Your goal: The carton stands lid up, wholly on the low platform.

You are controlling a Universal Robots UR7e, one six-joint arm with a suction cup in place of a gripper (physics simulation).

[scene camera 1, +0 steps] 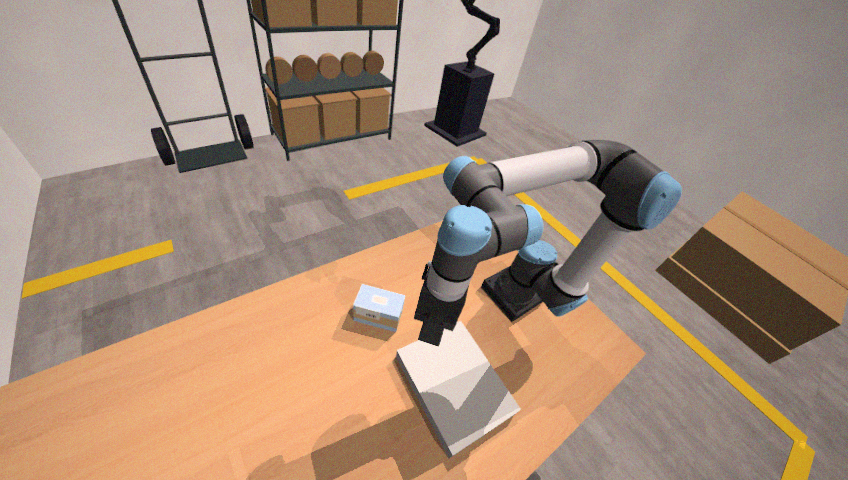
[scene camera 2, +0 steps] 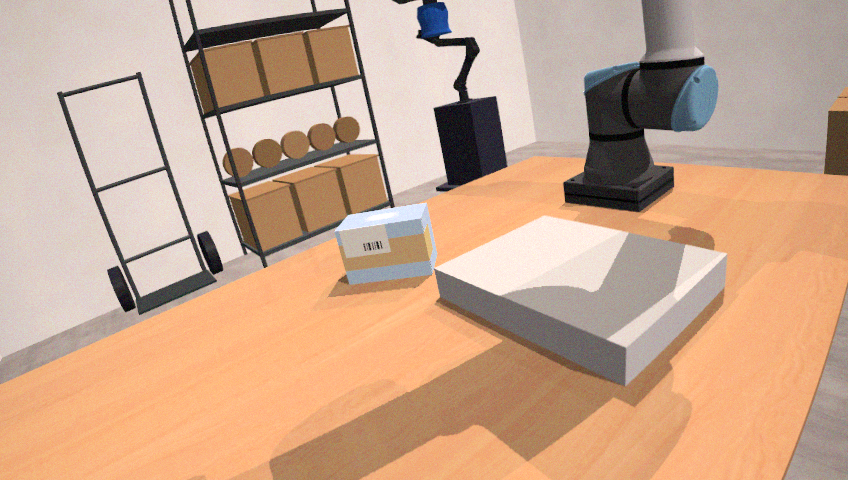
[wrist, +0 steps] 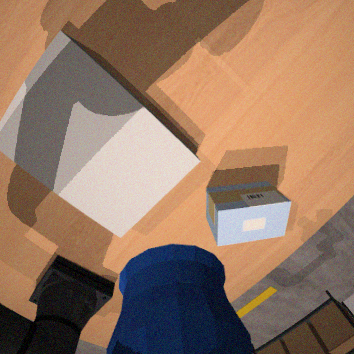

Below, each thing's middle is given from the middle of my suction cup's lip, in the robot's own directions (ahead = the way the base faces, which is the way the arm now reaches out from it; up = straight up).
Right now my suction cup is 35 cm above the low platform [scene camera 2: 611, 301], 9 cm to the right of it and 9 cm past it. Also, from my suction cup: carton [scene camera 2: 395, 243]: 32 cm below, 24 cm to the right, 6 cm behind.
